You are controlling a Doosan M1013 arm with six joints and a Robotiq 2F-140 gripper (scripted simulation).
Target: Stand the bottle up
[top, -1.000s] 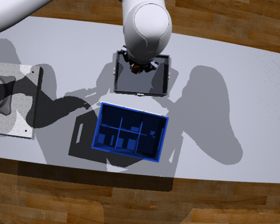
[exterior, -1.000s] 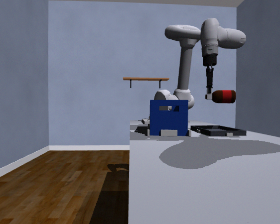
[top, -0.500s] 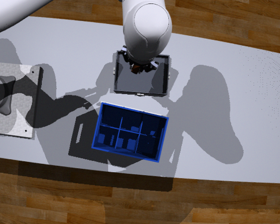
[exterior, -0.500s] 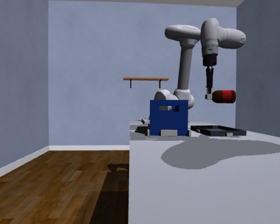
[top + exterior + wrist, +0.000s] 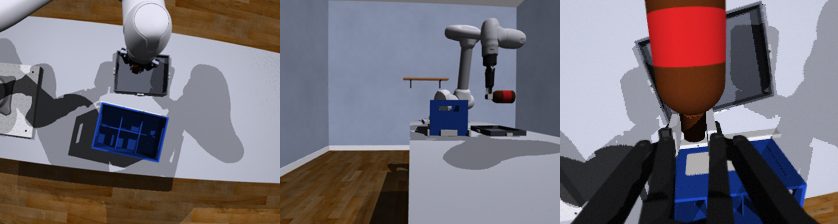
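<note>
The bottle lies 50 mm to the left of my hand, 20 mm below it and 10 mm ahead of it. Round my hand: blue crate (250 mm to the right, 140 mm below, 10 mm ahead); then dark tray (210 mm below, 40 mm ahead, 20 mm to the left).
</note>
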